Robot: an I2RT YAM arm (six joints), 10 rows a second.
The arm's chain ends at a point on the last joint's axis. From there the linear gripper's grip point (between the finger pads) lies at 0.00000 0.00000 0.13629 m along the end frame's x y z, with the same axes.
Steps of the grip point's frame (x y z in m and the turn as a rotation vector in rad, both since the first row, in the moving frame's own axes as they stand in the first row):
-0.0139, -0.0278, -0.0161, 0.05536, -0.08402, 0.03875
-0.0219, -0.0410, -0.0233, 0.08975, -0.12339, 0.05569
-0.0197, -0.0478, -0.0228, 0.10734, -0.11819, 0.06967
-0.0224, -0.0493, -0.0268, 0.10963, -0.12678, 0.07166
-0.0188, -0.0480, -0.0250, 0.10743, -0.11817, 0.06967
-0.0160, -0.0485, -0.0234, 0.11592, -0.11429, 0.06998
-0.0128, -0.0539, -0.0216, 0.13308, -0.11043, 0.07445
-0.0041, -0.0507, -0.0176, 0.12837, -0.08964, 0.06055
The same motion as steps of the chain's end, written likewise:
-0.0026, -0.0200, -0.0154, 0.05536, -0.08402, 0.03875
-0.0055, -0.0284, -0.0217, 0.08975, -0.12339, 0.05569
-0.0042, -0.0327, -0.0211, 0.10734, -0.11819, 0.06967
-0.0058, -0.0338, -0.0249, 0.10963, -0.12678, 0.07166
-0.0033, -0.0329, -0.0233, 0.10743, -0.11817, 0.06967
-0.0011, -0.0322, -0.0216, 0.11592, -0.11429, 0.06998
0.0015, -0.0353, -0.0196, 0.13308, -0.11043, 0.07445
0.0075, -0.0329, -0.0159, 0.12837, -0.08964, 0.06055

